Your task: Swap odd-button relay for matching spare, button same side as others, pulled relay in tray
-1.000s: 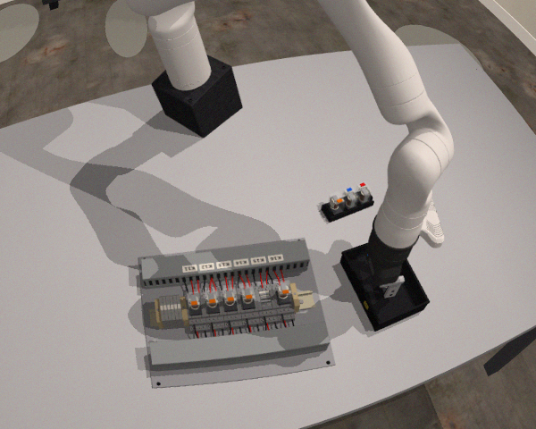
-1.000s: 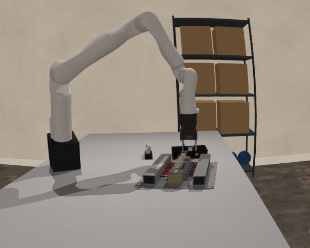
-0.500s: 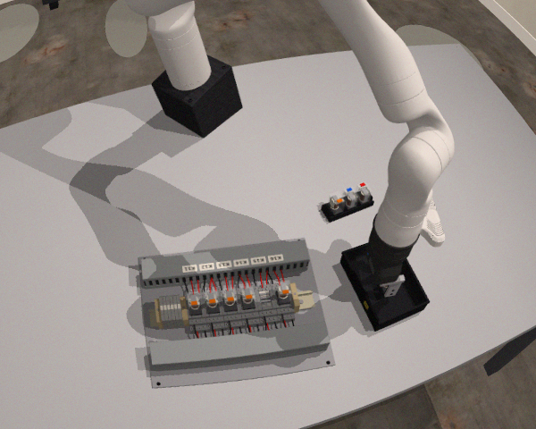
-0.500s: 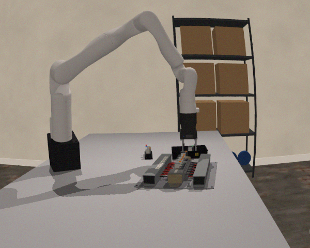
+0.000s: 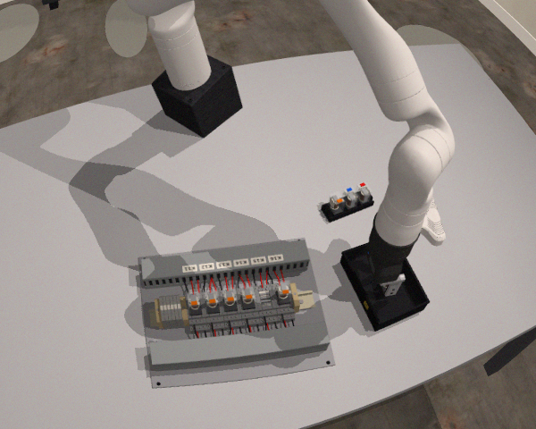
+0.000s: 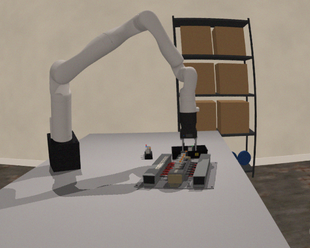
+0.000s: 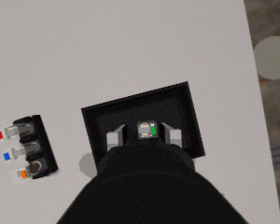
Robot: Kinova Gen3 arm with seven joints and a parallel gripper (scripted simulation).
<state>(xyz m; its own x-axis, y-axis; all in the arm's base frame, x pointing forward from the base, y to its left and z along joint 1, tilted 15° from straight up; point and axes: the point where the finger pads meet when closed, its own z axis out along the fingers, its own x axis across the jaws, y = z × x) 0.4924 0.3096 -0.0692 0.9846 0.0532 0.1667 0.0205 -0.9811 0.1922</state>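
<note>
Now: the green-button relay 20 mm below my hand. Also, from my hand: spare holder 190 mm behind, 30 mm to the right, 30 mm below; blue-button relay 190 mm behind, 20 mm to the right, 20 mm below; black tray 30 mm below.
</note>
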